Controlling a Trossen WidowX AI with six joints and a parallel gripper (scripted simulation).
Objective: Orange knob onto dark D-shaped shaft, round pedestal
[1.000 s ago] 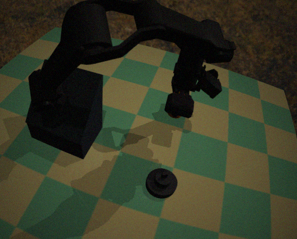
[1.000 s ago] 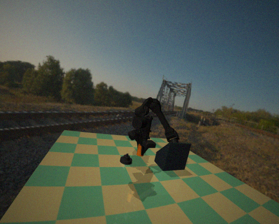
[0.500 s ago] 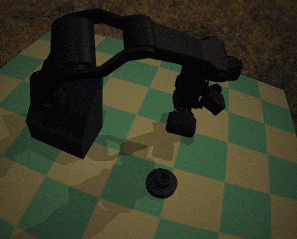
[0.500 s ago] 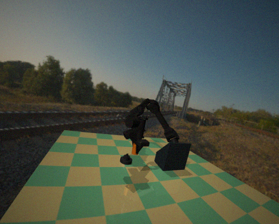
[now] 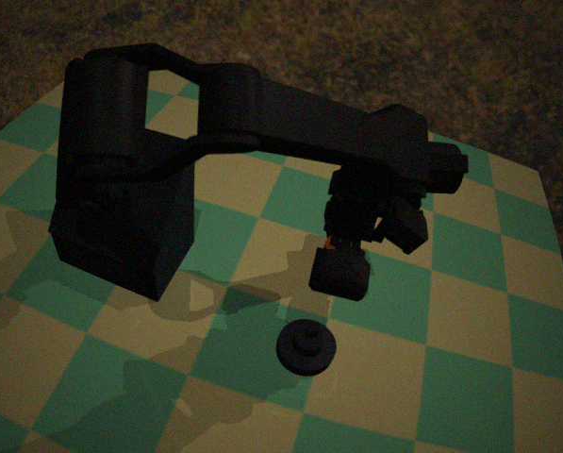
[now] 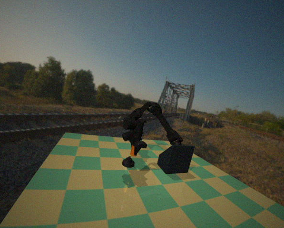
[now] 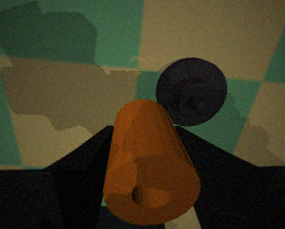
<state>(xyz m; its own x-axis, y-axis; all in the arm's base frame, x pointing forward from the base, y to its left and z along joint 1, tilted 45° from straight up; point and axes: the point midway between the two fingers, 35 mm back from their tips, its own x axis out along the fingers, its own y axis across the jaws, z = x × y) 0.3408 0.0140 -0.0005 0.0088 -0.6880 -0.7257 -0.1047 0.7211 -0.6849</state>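
Now: the dark round pedestal 6 cm to the right of my gripper tip and 8 cm below it. From my gripper tip the other things lie so: orange knob (2 cm above).
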